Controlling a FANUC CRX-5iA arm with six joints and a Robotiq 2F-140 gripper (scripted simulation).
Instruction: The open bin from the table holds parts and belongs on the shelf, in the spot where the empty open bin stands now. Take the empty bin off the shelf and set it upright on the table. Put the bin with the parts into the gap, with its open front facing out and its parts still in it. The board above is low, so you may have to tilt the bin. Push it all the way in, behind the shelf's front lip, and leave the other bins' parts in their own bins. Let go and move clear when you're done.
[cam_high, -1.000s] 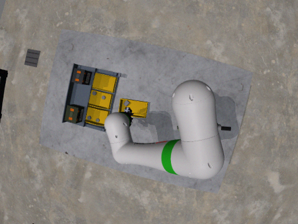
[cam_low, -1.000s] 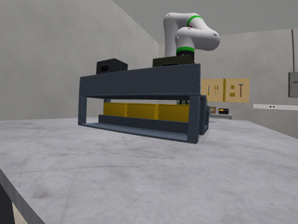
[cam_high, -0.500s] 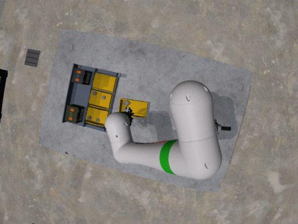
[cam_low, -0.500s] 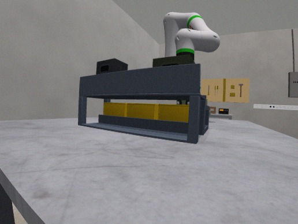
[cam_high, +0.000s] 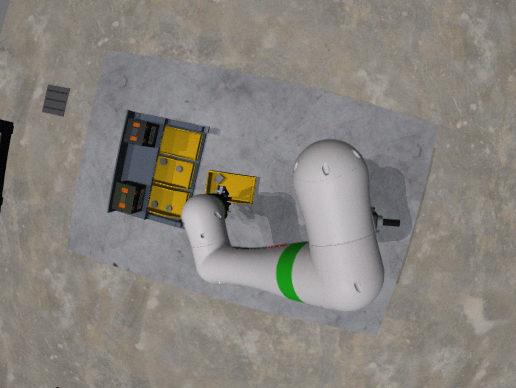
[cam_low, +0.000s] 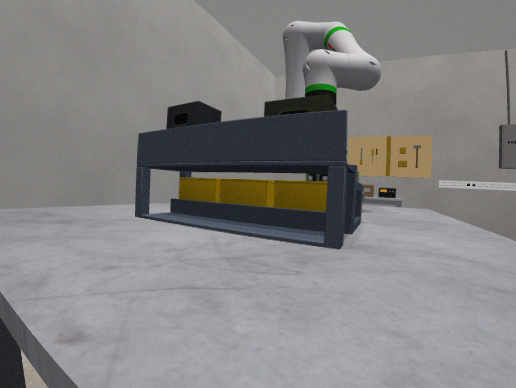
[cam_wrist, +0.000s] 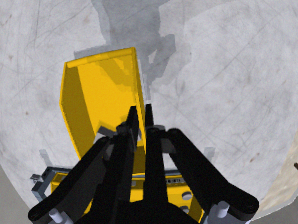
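Right now the grey part is 70 mm to the right of my hand, 60 mm below it and 40 mm ahead of it. Round my hand: dark shelf (260 mm ahead, 90 mm to the right, 10 mm below); black box (300 mm ahead, 220 mm to the right, 90 mm above).
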